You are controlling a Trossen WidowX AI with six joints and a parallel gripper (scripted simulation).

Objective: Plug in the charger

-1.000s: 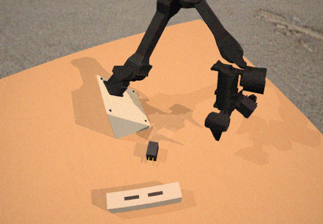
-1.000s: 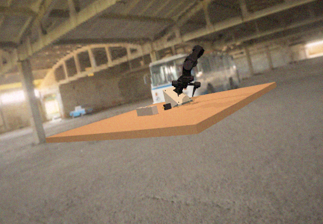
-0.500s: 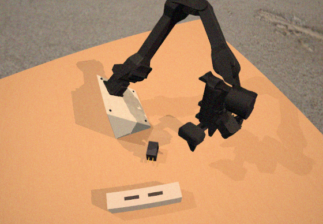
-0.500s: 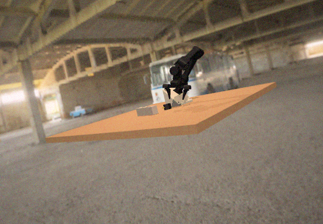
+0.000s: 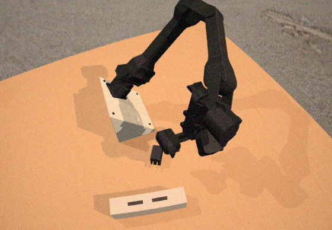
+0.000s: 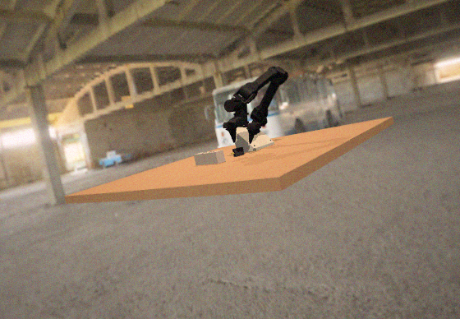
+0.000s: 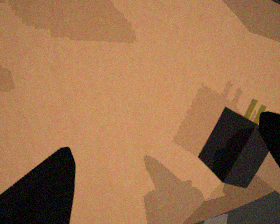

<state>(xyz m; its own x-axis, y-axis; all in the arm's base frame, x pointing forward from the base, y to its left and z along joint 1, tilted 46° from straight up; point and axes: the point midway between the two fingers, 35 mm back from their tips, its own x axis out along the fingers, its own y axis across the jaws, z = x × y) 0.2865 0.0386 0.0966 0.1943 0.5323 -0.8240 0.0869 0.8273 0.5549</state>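
Right now the charger is 4 cm behind my gripper tip, 8 cm to the right of it and 4 cm below it.
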